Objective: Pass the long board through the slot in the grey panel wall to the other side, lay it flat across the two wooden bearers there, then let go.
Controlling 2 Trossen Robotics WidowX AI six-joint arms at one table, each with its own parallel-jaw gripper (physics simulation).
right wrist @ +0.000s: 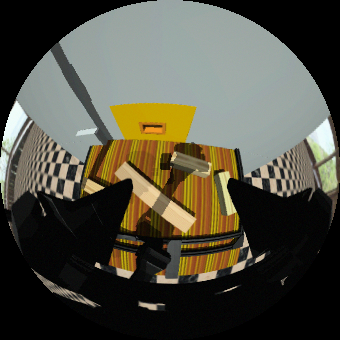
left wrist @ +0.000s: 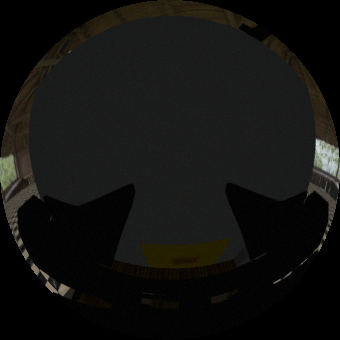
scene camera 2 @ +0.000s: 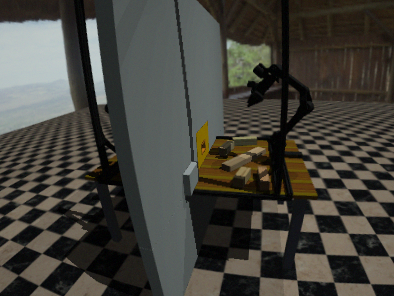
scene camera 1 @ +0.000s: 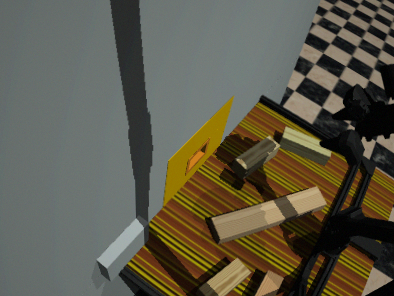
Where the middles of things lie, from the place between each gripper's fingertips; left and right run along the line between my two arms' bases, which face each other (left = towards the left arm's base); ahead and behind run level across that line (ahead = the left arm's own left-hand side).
Labels:
Right now my right hand is 38 cm past the grey block [scene camera 1: 114, 259], 28 cm to the right of it and 27 cm above it.
The grey block lies 340 mm behind my left hand, 100 mm to the right of it and 380 mm below it.

